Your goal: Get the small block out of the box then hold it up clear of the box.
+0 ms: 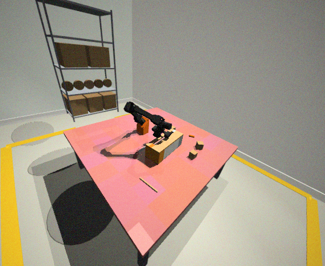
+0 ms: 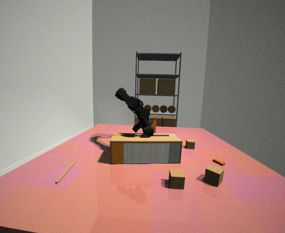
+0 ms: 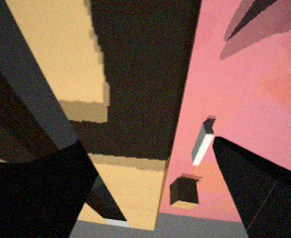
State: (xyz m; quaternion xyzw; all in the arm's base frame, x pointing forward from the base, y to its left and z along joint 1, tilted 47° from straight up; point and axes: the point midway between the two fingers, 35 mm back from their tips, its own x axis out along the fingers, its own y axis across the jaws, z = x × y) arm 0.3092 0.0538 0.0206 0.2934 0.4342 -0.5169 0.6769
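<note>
Now: gripper tip 4 cm short of the box, 3 cm to the left of it and 3 cm above it. The rest, counted from my gripper tip: wooden stick: 31 cm ahead, 36 cm to the right, 8 cm below; flat orange piece: 6 cm ahead, 40 cm to the left, 8 cm below.
</note>
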